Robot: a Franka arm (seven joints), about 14 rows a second.
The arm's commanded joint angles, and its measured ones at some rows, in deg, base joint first. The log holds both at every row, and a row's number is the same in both.
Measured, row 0:
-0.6, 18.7, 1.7, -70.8, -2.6, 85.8, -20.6
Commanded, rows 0 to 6:
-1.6, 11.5, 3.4, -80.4, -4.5, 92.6, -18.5
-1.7, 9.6, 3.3, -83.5, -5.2, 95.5, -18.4
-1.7, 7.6, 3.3, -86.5, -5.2, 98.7, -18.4
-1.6, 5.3, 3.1, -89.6, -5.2, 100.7, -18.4
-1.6, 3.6, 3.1, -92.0, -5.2, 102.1, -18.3
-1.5, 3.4, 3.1, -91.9, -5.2, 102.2, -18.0
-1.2, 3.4, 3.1, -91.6, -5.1, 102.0, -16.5
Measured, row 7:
-0.8, 7.1, 2.1, -87.3, -3.5, 100.1, -19.5
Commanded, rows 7 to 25:
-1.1, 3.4, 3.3, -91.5, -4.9, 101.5, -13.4
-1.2, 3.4, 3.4, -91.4, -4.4, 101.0, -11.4
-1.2, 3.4, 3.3, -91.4, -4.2, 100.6, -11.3
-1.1, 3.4, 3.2, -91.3, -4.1, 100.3, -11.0
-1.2, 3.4, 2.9, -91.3, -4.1, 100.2, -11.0
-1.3, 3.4, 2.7, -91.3, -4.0, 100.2, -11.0
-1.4, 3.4, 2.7, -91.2, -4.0, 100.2, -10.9
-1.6, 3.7, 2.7, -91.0, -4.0, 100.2, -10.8
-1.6, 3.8, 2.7, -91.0, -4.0, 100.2, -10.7
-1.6, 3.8, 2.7, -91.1, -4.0, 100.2, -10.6
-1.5, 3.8, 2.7, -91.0, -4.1, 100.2, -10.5
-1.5, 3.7, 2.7, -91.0, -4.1, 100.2, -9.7
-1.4, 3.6, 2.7, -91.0, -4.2, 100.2, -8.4
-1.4, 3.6, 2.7, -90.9, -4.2, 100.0, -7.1
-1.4, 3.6, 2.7, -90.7, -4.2, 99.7, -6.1
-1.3, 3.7, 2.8, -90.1, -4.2, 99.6, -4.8
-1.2, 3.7, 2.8, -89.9, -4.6, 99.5, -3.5
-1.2, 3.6, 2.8, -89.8, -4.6, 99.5, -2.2
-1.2, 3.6, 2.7, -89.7, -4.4, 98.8, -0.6
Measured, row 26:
-1.1, 4.5, 2.3, -89.9, -3.5, 100.1, -4.7
